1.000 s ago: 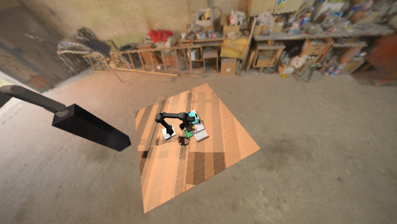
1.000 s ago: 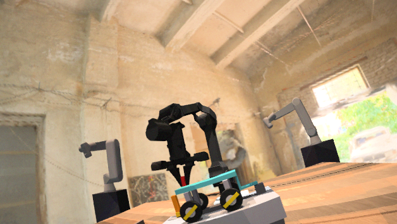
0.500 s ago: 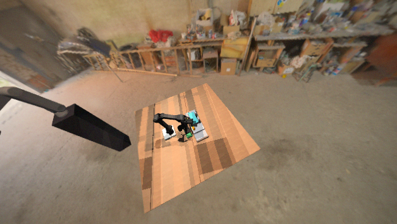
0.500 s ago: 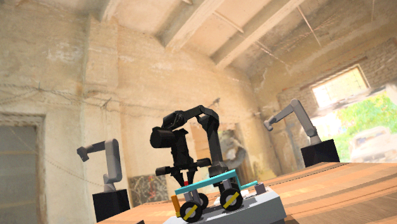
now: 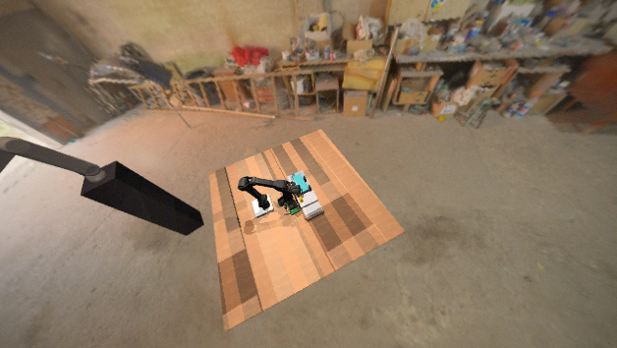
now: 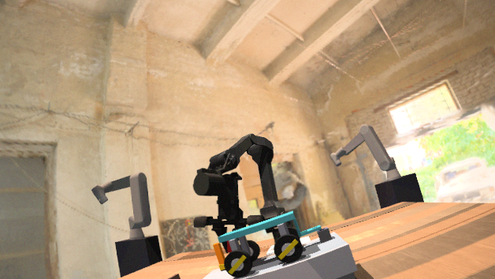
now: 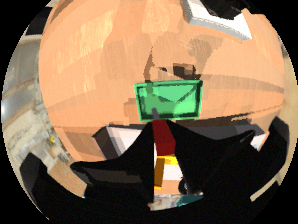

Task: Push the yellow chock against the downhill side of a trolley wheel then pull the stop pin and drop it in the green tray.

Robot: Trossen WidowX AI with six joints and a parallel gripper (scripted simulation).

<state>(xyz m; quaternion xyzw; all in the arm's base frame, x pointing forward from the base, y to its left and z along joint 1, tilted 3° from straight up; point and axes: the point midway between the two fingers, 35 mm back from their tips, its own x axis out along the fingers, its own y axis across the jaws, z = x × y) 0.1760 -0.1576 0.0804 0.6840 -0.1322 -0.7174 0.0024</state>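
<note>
Right now the green tray is 9 cm below my gripper tip and 2 cm to the left of it. Round my gripper tip: grey ramp: 15 cm ahead, 9 cm to the left, 4 cm below; red-headed stop pin: right at my gripper tip; trolley: 15 cm ahead, 9 cm to the left, 3 cm above.
</note>
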